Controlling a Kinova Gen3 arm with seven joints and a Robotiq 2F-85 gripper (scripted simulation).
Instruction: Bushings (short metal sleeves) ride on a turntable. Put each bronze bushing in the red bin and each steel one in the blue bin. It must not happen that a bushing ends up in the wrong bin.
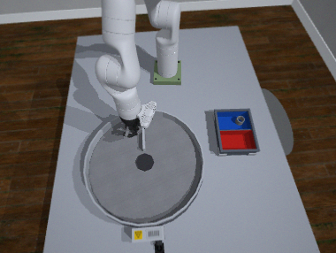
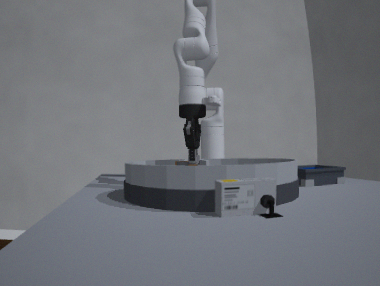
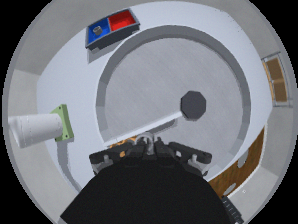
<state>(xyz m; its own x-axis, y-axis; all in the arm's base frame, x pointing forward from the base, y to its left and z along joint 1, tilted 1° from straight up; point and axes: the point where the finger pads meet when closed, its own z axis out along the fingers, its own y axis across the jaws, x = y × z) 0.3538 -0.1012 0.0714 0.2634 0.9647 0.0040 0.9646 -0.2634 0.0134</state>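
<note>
Right now the bin is 380 mm to the left of my hand, 70 mm below it and 40 mm behind it. Also, from my hand: round grey turntable: 110 mm ahead, 40 mm to the left, 40 mm below.
</note>
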